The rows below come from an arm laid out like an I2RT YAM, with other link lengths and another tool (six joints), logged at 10 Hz.
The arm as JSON. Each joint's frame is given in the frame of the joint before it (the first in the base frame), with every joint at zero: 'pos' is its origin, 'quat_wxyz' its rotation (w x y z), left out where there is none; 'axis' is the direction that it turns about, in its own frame. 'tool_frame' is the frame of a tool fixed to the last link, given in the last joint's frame.
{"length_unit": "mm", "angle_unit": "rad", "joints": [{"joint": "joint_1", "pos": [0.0, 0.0, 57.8], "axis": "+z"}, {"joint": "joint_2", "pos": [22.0, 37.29, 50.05], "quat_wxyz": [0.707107, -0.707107, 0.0, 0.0], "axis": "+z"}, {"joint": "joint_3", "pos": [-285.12, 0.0, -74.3], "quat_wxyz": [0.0, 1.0, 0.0, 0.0], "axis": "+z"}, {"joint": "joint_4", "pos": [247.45, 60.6, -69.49], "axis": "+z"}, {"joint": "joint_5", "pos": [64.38, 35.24, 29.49], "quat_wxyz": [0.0, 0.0, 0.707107, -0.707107], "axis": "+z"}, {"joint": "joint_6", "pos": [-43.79, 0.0, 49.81], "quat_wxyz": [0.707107, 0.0, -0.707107, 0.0], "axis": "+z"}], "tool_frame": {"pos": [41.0, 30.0, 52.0], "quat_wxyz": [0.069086, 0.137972, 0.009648, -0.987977]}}
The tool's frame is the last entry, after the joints.
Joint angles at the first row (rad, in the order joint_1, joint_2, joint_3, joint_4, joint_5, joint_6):
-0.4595, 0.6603, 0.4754, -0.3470, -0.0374, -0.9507
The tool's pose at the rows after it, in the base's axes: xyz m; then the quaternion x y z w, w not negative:
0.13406 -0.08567 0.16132 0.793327 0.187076 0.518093 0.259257
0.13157 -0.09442 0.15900 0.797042 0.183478 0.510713 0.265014
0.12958 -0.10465 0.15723 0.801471 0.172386 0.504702 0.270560
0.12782 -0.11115 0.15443 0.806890 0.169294 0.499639 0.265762
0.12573 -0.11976 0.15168 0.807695 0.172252 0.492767 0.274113
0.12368 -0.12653 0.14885 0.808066 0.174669 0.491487 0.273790
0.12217 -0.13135 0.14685 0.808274 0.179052 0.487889 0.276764
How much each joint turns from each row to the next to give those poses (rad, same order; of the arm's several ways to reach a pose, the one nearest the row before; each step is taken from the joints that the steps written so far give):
-0.0685, 0.0111, 0.0063, -0.0058, -0.0392, -0.0187
-0.0656, 0.0184, -0.0038, 0.0125, -0.0356, -0.0353
-0.0721, 0.0289, 0.0005, 0.0186, -0.0365, -0.0247
-0.0532, 0.0288, 0.0020, 0.0042, -0.0411, -0.0262
-0.0471, 0.0214, -0.0074, 0.0254, -0.0215, -0.0400
-0.0508, 0.0211, -0.0050, 0.0169, -0.0426, -0.0347
-0.0275, 0.0141, -0.0045, 0.0140, -0.0175, -0.0279

